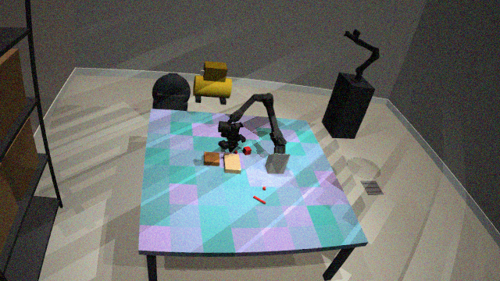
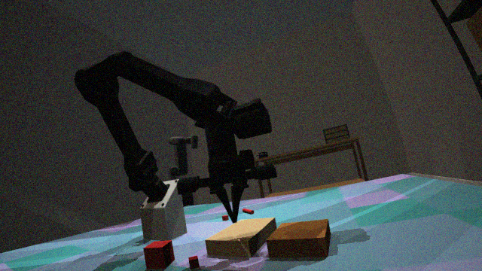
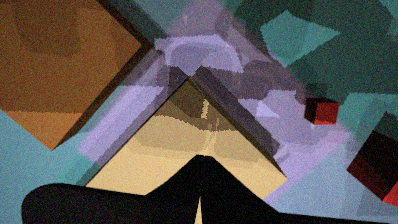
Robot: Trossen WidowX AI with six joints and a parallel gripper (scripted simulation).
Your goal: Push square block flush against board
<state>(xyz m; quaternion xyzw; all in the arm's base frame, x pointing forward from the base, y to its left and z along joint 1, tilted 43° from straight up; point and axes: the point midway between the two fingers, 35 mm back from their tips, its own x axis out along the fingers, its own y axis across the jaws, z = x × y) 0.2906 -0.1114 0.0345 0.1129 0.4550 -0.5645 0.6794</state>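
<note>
Right now my gripper tip is 60 mm to the right of the board, 40 mm above it and 10 mm past it. From my gripper tip the other things lie so: square block 120 mm ahead, 40 mm below, 20 mm to the left; then red stick 380 mm to the left, 110 mm behind, 50 mm below.
</note>
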